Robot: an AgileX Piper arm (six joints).
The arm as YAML. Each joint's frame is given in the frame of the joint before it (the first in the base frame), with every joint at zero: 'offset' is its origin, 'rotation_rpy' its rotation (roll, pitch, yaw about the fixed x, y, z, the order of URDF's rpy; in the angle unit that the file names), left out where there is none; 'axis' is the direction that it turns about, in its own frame. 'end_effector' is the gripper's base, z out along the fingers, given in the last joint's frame.
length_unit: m
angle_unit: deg
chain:
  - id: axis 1
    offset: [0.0, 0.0, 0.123]
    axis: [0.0, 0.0, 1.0]
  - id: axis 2
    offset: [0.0, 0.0, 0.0]
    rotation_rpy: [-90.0, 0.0, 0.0]
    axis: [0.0, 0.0, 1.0]
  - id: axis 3
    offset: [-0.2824, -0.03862, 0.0]
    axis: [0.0, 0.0, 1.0]
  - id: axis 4
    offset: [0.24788, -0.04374, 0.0]
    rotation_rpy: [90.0, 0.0, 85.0]
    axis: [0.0, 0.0, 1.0]
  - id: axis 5
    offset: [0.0, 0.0, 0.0]
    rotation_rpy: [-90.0, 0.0, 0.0]
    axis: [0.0, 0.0, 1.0]
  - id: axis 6
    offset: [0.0, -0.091, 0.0]
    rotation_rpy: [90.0, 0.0, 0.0]
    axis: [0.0, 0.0, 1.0]
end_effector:
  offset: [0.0, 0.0, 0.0]
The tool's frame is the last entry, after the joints.
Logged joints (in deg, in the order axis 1, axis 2, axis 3, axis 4, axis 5, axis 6), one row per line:
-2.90, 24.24, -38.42, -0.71, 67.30, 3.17
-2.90, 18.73, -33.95, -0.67, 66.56, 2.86
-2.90, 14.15, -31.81, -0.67, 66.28, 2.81
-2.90, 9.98, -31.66, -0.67, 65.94, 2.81
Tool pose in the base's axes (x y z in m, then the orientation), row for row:
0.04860, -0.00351, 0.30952, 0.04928, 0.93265, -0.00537, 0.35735
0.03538, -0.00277, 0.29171, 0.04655, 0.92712, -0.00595, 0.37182
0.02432, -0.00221, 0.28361, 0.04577, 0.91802, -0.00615, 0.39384
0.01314, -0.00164, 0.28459, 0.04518, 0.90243, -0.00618, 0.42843
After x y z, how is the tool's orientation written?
As a quaternion, x y z w.
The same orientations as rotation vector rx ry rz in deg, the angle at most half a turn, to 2 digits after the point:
7.29, 137.93, -0.79
6.84, 136.17, -0.87
6.65, 133.44, -0.89
6.46, 129.10, -0.88

